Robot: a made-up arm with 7 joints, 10 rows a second.
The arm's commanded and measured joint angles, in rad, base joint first. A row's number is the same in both.
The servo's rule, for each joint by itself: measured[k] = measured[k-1] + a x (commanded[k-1-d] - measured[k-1]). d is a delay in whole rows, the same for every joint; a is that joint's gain. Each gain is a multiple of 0.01, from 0.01 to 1. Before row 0 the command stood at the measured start. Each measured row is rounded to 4 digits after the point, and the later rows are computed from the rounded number. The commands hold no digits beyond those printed.
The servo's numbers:
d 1
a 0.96 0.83 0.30 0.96 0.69 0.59 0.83
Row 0, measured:
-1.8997, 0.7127, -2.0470, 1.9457, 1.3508, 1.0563, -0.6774
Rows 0 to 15, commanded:
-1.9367, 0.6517, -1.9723, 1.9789, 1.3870, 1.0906, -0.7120
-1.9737, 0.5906, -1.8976, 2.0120, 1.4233, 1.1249, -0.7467
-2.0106, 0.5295, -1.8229, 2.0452, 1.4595, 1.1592, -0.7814
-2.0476, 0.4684, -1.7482, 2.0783, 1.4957, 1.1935, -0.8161
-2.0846, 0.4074, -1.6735, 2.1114, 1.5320, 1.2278, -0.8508
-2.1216, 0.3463, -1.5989, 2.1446, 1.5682, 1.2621, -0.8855
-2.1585, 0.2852, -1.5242, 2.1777, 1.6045, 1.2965, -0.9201
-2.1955, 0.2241, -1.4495, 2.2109, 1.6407, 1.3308, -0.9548
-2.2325, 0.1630, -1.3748, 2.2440, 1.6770, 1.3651, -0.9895
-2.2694, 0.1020, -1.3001, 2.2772, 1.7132, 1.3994, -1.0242
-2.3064, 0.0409, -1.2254, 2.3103, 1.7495, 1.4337, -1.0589
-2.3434, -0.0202, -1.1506, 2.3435, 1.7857, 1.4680, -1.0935
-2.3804, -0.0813, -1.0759, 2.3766, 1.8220, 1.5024, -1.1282
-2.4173, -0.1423, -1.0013, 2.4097, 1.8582, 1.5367, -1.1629
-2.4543, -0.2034, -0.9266, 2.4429, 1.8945, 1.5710, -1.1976
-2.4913, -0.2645, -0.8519, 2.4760, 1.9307, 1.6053, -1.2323
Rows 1 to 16, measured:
-1.8997, 0.7127, -2.0470, 1.9457, 1.3508, 1.0563, -0.6774
-1.9352, 0.6621, -2.0246, 1.9776, 1.3758, 1.0765, -0.7061
-1.9722, 0.6028, -1.9865, 2.0106, 1.4086, 1.1051, -0.7398
-2.0091, 0.5420, -1.9374, 2.0438, 1.4437, 1.1370, -0.7743
-2.0461, 0.4809, -1.8806, 2.0769, 1.4796, 1.1703, -0.8090
-2.0831, 0.4199, -1.8185, 2.1100, 1.5158, 1.2042, -0.8437
-2.1201, 0.3588, -1.7526, 2.1432, 1.5520, 1.2384, -0.8784
-2.1570, 0.2977, -1.6841, 2.1763, 1.5882, 1.2727, -0.9130
-2.1940, 0.2366, -1.6137, 2.2095, 1.6244, 1.3070, -0.9477
-2.2310, 0.1755, -1.5420, 2.2426, 1.6607, 1.3413, -0.9824
-2.2679, 0.1145, -1.4694, 2.2758, 1.6969, 1.3756, -1.0171
-2.3049, 0.0534, -1.3962, 2.3089, 1.7332, 1.4099, -1.0518
-2.3419, -0.0077, -1.3225, 2.3421, 1.7694, 1.4442, -1.0864
-2.3789, -0.0688, -1.2485, 2.3752, 1.8057, 1.4785, -1.1211
-2.4158, -0.1298, -1.1743, 2.4083, 1.8419, 1.5128, -1.1558
-2.4528, -0.1909, -1.1000, 2.4415, 1.8782, 1.5471, -1.1905

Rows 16 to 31, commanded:
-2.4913, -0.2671, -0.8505, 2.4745, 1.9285, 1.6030, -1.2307
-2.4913, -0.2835, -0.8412, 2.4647, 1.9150, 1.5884, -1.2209
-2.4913, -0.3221, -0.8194, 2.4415, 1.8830, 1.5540, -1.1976
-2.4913, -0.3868, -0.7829, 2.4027, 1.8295, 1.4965, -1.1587
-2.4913, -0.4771, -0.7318, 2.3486, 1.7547, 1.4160, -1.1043
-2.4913, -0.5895, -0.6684, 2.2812, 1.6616, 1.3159, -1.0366
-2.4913, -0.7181, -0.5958, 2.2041, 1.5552, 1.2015, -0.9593
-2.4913, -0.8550, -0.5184, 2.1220, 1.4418, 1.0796, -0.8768
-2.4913, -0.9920, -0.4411, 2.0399, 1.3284, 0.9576, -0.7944
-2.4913, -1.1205, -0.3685, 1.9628, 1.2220, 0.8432, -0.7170
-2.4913, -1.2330, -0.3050, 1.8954, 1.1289, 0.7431, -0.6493
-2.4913, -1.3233, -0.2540, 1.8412, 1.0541, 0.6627, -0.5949
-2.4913, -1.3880, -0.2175, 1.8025, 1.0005, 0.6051, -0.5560
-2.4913, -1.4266, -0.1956, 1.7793, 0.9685, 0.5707, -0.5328
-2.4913, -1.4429, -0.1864, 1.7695, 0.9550, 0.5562, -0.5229
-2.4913, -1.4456, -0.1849, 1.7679, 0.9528, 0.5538, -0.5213
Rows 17 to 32, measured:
-2.4898, -0.2520, -1.0256, 2.4746, 1.9144, 1.5814, -1.2252
-2.4912, -0.2645, -0.9731, 2.4745, 1.9241, 1.5941, -1.2298
-2.4913, -0.2803, -0.9335, 2.4651, 1.9178, 1.5907, -1.2224
-2.4913, -0.3150, -0.8993, 2.4424, 1.8938, 1.5690, -1.2018
-2.4913, -0.3746, -0.8644, 2.4043, 1.8494, 1.5262, -1.1660
-2.4913, -0.4597, -0.8246, 2.3508, 1.7841, 1.4612, -1.1148
-2.4913, -0.5674, -0.7777, 2.2840, 1.6996, 1.3755, -1.0499
-2.4913, -0.6925, -0.7231, 2.2073, 1.6000, 1.2728, -0.9747
-2.4913, -0.8274, -0.6617, 2.1254, 1.4908, 1.1588, -0.8934
-2.4913, -0.9640, -0.5955, 2.0433, 1.3787, 1.0401, -0.8112
-2.4913, -1.0939, -0.5274, 1.9660, 1.2706, 0.9239, -0.7330
-2.4913, -1.2094, -0.4607, 1.8982, 1.1728, 0.8172, -0.6635
-2.4913, -1.3039, -0.3987, 1.8435, 1.0909, 0.7260, -0.6066
-2.4913, -1.3737, -0.3443, 1.8041, 1.0285, 0.6547, -0.5646
-2.4913, -1.4176, -0.2997, 1.7803, 0.9871, 0.6051, -0.5382
-2.4913, -1.4386, -0.2657, 1.7699, 0.9650, 0.5762, -0.5255

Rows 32 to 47, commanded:
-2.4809, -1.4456, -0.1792, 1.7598, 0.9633, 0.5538, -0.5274
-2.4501, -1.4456, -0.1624, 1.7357, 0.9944, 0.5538, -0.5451
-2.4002, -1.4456, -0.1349, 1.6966, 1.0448, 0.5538, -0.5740
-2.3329, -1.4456, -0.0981, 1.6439, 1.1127, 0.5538, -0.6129
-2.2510, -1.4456, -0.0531, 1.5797, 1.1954, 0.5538, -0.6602
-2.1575, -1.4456, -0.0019, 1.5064, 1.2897, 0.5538, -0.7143
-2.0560, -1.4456, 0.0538, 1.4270, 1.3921, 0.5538, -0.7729
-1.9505, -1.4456, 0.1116, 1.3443, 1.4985, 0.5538, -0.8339
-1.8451, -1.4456, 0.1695, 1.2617, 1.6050, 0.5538, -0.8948
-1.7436, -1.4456, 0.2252, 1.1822, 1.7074, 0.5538, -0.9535
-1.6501, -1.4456, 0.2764, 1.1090, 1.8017, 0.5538, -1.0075
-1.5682, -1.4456, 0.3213, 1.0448, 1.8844, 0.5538, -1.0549
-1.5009, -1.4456, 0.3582, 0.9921, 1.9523, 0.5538, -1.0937
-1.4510, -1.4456, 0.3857, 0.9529, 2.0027, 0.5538, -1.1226
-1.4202, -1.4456, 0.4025, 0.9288, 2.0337, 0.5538, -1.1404
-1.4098, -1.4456, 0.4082, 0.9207, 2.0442, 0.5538, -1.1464
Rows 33 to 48, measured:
-2.4913, -1.4444, -0.2415, 1.7680, 0.9566, 0.5630, -0.5220
-2.4813, -1.4454, -0.2228, 1.7601, 0.9612, 0.5576, -0.5265
-2.4513, -1.4456, -0.2047, 1.7367, 0.9841, 0.5554, -0.5419
-2.4022, -1.4456, -0.1838, 1.6982, 1.0260, 0.5545, -0.5685
-2.3357, -1.4456, -0.1581, 1.6461, 1.0858, 0.5541, -0.6054
-2.2544, -1.4456, -0.1266, 1.5824, 1.1614, 0.5539, -0.6509
-2.1614, -1.4456, -0.0892, 1.5094, 1.2499, 0.5538, -0.7035
-2.0602, -1.4456, -0.0463, 1.4303, 1.3480, 0.5538, -0.7611
-1.9549, -1.4456, 0.0011, 1.3477, 1.4518, 0.5538, -0.8215
-1.8495, -1.4456, 0.0516, 1.2651, 1.5575, 0.5538, -0.8823
-1.7478, -1.4456, 0.1037, 1.1855, 1.6609, 0.5538, -0.9414
-1.6540, -1.4456, 0.1555, 1.1121, 1.7581, 0.5538, -0.9963
-1.5716, -1.4456, 0.2052, 1.0475, 1.8452, 0.5538, -1.0449
-1.5037, -1.4456, 0.2511, 0.9943, 1.9191, 0.5538, -1.0854
-1.4531, -1.4456, 0.2915, 0.9546, 1.9768, 0.5538, -1.1163
-1.4215, -1.4456, 0.3248, 0.9298, 2.0161, 0.5538, -1.1363

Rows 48 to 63, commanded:
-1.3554, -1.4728, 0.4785, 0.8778, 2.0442, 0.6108, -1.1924
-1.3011, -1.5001, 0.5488, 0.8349, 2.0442, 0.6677, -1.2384
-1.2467, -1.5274, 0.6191, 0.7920, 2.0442, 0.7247, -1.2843
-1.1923, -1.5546, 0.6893, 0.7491, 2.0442, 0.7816, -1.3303
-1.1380, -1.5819, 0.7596, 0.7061, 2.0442, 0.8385, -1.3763
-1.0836, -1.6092, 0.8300, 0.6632, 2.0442, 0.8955, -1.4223
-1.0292, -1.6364, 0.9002, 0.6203, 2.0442, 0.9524, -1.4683
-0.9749, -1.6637, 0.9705, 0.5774, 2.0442, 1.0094, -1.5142
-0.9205, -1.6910, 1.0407, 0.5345, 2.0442, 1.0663, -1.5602
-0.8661, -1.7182, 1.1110, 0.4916, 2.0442, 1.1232, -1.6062
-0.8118, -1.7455, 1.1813, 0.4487, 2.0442, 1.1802, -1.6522
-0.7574, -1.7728, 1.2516, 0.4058, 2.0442, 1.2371, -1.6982
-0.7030, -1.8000, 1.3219, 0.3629, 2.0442, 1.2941, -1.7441
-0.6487, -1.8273, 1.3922, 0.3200, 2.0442, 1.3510, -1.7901
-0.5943, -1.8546, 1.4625, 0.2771, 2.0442, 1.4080, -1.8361
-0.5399, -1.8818, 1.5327, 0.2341, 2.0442, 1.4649, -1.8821
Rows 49 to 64, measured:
-1.4103, -1.4456, 0.3498, 0.9211, 2.0355, 0.5538, -1.1447
-1.3576, -1.4682, 0.3884, 0.8795, 2.0415, 0.5874, -1.1843
-1.3034, -1.4947, 0.4365, 0.8367, 2.0434, 0.6348, -1.2292
-1.2490, -1.5218, 0.4913, 0.7938, 2.0440, 0.6878, -1.2749
-1.1946, -1.5490, 0.5507, 0.7509, 2.0441, 0.7431, -1.3209
-1.1403, -1.5763, 0.6134, 0.7079, 2.0442, 0.7994, -1.3669
-1.0859, -1.6036, 0.6784, 0.6650, 2.0442, 0.8561, -1.4129
-1.0315, -1.6308, 0.7449, 0.6221, 2.0442, 0.9129, -1.4589
-0.9772, -1.6581, 0.8126, 0.5792, 2.0442, 0.9698, -1.5048
-0.9228, -1.6854, 0.8810, 0.5363, 2.0442, 1.0267, -1.5508
-0.8684, -1.7126, 0.9500, 0.4934, 2.0442, 1.0836, -1.5968
-0.8141, -1.7399, 1.0194, 0.4505, 2.0442, 1.1406, -1.6428
-0.7597, -1.7672, 1.0891, 0.4076, 2.0442, 1.1975, -1.6888
-0.7053, -1.7944, 1.1589, 0.3647, 2.0442, 1.2545, -1.7347
-0.6510, -1.8217, 1.2289, 0.3218, 2.0442, 1.3114, -1.7807
-0.5966, -1.8490, 1.2990, 0.2789, 2.0442, 1.3684, -1.8267

